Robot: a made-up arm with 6 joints. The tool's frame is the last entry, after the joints. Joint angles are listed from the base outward.
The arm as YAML. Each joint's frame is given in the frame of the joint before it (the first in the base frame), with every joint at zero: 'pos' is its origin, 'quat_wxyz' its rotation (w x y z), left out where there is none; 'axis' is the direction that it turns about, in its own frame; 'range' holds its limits. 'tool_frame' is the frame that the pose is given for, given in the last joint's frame.
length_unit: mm
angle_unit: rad
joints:
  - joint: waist
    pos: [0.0, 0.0, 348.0]
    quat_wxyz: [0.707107, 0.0, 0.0, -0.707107]
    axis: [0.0, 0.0, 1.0]
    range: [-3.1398, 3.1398]
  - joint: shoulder
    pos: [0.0, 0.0, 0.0]
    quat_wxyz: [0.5, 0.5, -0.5, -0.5]
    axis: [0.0, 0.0, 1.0]
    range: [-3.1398, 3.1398]
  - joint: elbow
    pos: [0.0, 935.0, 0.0]
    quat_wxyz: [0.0, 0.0, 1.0, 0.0]
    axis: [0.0, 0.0, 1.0]
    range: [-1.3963, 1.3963]
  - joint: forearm
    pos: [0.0, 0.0, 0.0]
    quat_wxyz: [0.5, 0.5, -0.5, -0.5]
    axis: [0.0, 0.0, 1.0]
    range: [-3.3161, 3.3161]
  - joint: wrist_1
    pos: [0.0, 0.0, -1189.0]
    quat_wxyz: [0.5, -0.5, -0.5, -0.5]
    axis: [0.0, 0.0, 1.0]
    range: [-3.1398, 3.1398]
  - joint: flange
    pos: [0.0, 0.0, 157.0]
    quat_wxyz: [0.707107, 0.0, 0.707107, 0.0]
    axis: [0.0, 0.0, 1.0]
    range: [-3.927, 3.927]
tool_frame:
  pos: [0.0, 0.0, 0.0]
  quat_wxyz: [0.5, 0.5, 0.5, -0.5]
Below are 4 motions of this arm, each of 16 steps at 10 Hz.
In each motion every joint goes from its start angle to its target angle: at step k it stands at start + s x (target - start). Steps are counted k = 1, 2, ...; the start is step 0. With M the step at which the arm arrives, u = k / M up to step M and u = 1 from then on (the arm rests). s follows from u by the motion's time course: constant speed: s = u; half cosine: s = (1 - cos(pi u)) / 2; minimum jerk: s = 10 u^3 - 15 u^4 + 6 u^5.
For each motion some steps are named. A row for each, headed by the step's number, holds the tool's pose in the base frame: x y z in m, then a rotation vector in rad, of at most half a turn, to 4 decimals.
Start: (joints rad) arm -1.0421 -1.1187 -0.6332 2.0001 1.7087 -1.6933
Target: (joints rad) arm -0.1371 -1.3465 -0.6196 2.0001 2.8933 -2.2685
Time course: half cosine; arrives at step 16
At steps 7, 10, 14, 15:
7: 0.0716 0.0262 1.4512 -0.3777 0.5766 1.2115
10: -0.0070 0.0746 1.4548 -0.4383 0.8466 1.6389
14: -0.0952 0.0828 1.4534 -0.6129 1.1655 1.9476
15: -0.1047 0.0814 1.4529 -0.6392 1.2016 1.9732

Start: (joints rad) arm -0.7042 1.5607 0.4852 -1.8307 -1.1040 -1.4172
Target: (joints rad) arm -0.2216 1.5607 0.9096 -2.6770 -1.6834 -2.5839
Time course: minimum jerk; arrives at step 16
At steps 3, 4, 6, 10, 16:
3: 1.1105 -0.8393 -0.7507 -2.1740 -0.3180 0.4960
4: 1.1584 -0.8210 -0.7386 -2.1112 -0.3356 0.4369
6: 1.3060 -0.7514 -0.6952 -1.8983 -0.4179 0.2721
10: 1.6551 -0.4841 -0.5410 -1.2488 -0.7700 0.0073
16: 1.8240 -0.2671 -0.4191 -0.8077 -1.0358 -0.0351

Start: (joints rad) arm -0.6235 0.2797 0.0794 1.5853 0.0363 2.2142
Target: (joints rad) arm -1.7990 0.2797 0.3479 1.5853 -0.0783 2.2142
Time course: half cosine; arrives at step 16
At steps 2, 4, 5, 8, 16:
2: 1.1437 -0.9000 1.1762 2.4342 -0.7147 -0.4978
4: 1.0212 -1.0391 1.2110 2.3835 -0.8985 -0.5175
5: 0.9250 -1.1262 1.2354 2.3397 -1.0250 -0.5311
8: 0.5140 -1.3611 1.3248 2.1223 -1.4672 -0.5793
16: -0.3221 -1.3970 1.4843 1.5257 -2.1355 -0.6628

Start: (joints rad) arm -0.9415 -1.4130 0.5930 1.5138 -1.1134 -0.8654
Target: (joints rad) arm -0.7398 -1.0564 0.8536 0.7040 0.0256 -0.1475
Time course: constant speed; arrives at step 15
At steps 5, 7, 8, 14, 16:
5: -1.0028 1.1204 1.6387 -0.4674 -1.4959 -1.5948
7: -1.0230 1.0584 1.6912 -0.6200 -1.4788 -1.4722
8: -1.0309 1.0264 1.7173 -0.6925 -1.4813 -1.4104
14: -1.0475 0.8259 1.8707 -1.0506 -1.6446 -1.0587
16: -1.0449 0.7917 1.8955 -1.0936 -1.6953 -1.0073

